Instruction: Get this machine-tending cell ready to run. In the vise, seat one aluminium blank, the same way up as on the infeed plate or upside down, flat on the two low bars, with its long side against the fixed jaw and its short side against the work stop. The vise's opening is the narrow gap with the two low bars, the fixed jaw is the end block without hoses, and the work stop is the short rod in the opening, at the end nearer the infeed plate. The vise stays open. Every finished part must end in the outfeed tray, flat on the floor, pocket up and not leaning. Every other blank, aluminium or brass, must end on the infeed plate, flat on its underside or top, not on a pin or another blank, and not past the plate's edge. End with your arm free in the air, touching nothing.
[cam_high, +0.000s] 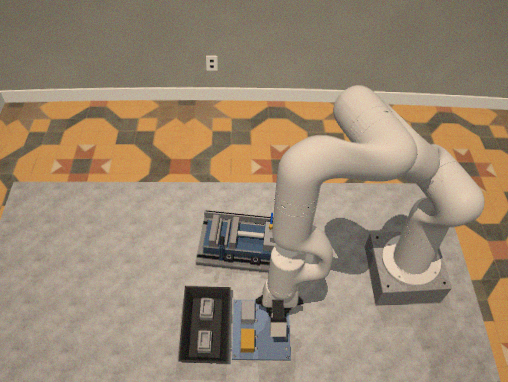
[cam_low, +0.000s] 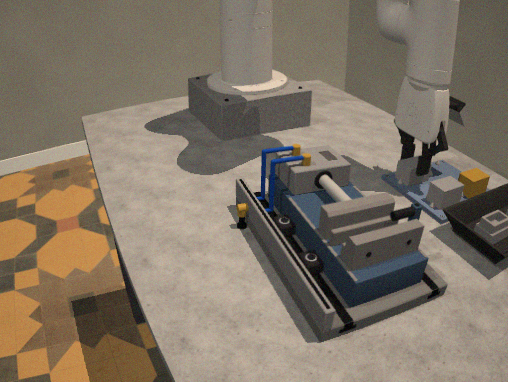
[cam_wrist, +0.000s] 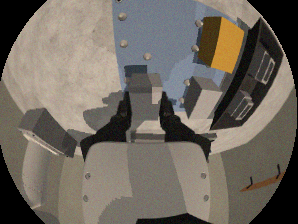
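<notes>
Now: hand 27 cm to the left of the fixed jaw, 17 cm short of it and 3 cm below it. Also, from my hand: vise: 26 cm to the right, 8 cm ahead, 1 cm below; work stop: 22 cm to the right, 15 cm ahead, 4 cm above; brass blank: 10 cm ahead, 8 cm to the left, 2 cm below.
</notes>
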